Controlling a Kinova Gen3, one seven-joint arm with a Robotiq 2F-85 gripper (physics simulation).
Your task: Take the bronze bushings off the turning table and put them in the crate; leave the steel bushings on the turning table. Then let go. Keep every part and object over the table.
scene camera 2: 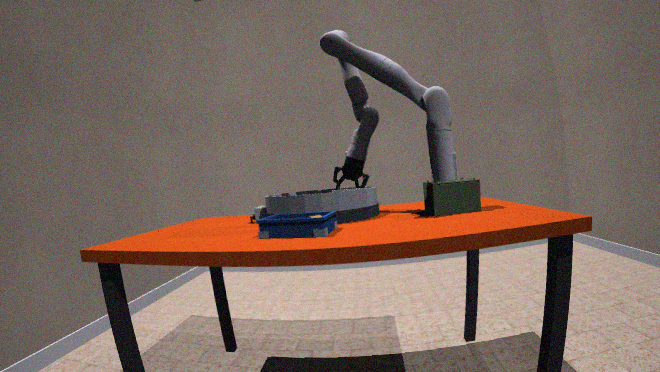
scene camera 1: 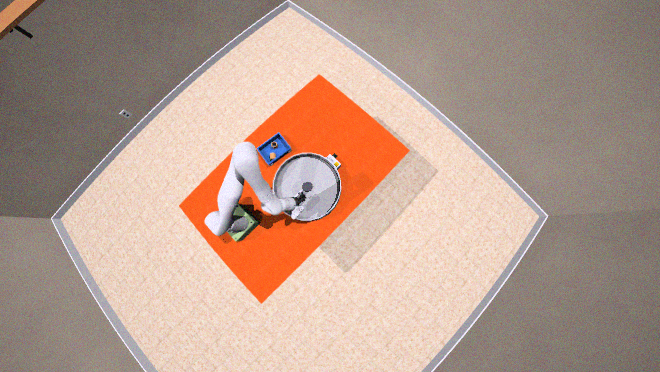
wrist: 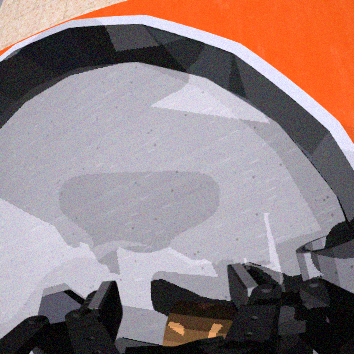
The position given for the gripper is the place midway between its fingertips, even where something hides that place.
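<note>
A grey turning table [wrist: 152,153] and a blue crate [scene camera 2: 295,225] are visible, as is the gripper [wrist: 173,289].
</note>
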